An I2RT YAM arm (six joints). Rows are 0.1 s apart.
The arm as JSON. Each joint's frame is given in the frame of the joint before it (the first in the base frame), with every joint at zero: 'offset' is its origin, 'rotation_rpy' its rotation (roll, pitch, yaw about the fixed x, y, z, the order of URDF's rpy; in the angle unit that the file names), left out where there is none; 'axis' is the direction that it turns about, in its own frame. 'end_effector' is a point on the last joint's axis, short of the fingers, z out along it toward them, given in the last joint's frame.
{
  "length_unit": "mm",
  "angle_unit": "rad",
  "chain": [
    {
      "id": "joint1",
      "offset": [
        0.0,
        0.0,
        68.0
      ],
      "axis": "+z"
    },
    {
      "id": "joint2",
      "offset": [
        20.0,
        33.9,
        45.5
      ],
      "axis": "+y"
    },
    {
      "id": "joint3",
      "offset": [
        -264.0,
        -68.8,
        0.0
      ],
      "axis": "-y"
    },
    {
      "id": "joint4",
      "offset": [
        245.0,
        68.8,
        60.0
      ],
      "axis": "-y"
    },
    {
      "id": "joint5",
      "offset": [
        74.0,
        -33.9,
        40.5
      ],
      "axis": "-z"
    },
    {
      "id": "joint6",
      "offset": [
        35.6,
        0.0,
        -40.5
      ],
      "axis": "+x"
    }
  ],
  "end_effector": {
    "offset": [
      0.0,
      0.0,
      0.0
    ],
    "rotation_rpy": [
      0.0,
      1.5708,
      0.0
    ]
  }
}
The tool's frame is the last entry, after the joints.
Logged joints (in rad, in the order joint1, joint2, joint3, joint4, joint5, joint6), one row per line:
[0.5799, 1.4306, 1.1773, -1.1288, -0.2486, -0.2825]
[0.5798, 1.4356, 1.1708, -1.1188, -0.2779, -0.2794]
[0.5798, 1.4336, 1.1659, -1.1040, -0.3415, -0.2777]
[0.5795, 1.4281, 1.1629, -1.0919, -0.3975, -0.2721]
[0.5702, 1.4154, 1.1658, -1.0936, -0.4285, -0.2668]
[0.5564, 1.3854, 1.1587, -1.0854, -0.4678, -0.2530]
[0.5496, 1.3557, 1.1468, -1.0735, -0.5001, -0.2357]
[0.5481, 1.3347, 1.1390, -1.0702, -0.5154, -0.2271]
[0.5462, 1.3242, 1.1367, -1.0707, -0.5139, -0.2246]
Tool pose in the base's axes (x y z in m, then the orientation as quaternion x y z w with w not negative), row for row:
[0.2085, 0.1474, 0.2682, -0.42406, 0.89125, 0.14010, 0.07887]
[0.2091, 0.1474, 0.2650, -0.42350, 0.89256, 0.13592, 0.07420]
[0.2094, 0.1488, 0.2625, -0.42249, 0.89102, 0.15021, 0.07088]
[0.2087, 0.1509, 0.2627, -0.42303, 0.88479, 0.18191, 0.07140]
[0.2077, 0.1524, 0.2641, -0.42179, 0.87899, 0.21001, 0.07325]
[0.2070, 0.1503, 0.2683, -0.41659, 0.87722, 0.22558, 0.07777]
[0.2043, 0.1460, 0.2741, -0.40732, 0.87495, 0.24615, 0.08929]
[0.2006, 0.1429, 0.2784, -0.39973, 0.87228, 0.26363, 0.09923]
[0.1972, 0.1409, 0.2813, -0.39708, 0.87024, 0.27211, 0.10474]
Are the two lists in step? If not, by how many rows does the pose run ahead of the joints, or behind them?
The pose runs 1 row behind the joints: the pose in row i belongs to the joints in row i - 1.
